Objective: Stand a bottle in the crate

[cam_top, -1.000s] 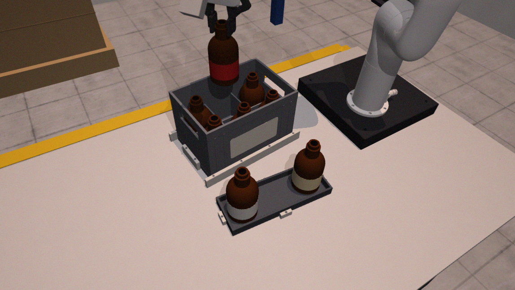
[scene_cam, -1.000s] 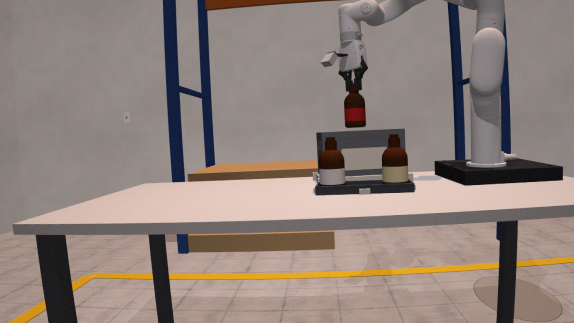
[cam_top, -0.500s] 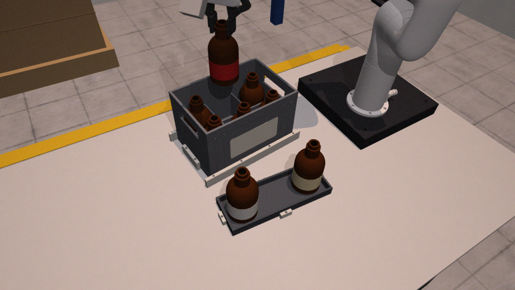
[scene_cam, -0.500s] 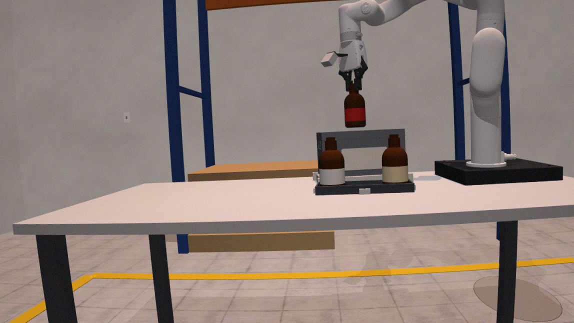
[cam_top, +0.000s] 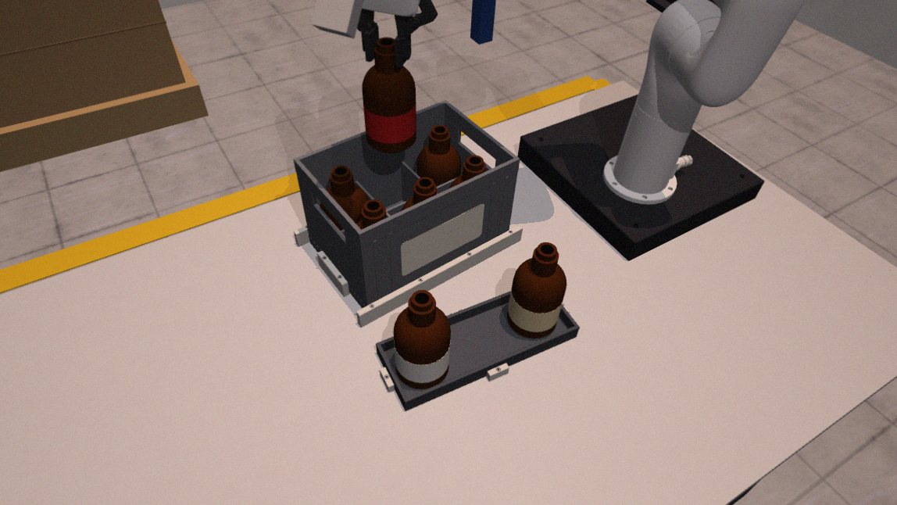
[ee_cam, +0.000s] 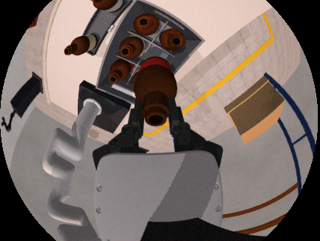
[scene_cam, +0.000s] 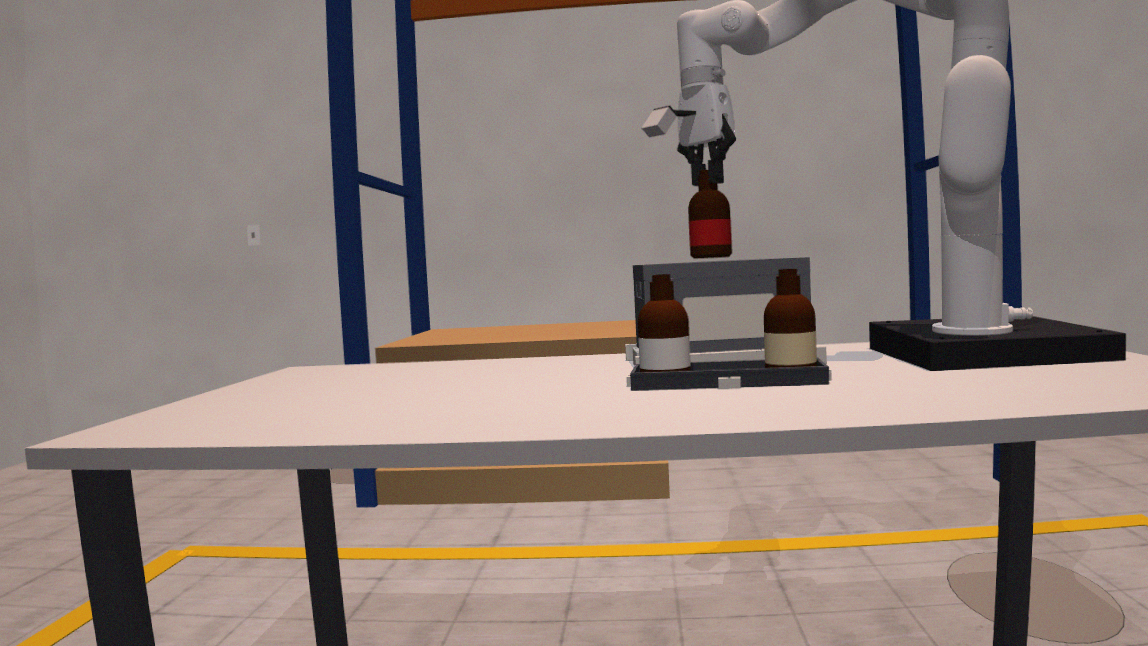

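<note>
The dark grey crate lies 250 mm below my hand, 40 mm to the left of it and 10 mm behind it. Also, from my hand: dark tray (320 mm below, 270 mm to the left, 20 mm behind).
</note>
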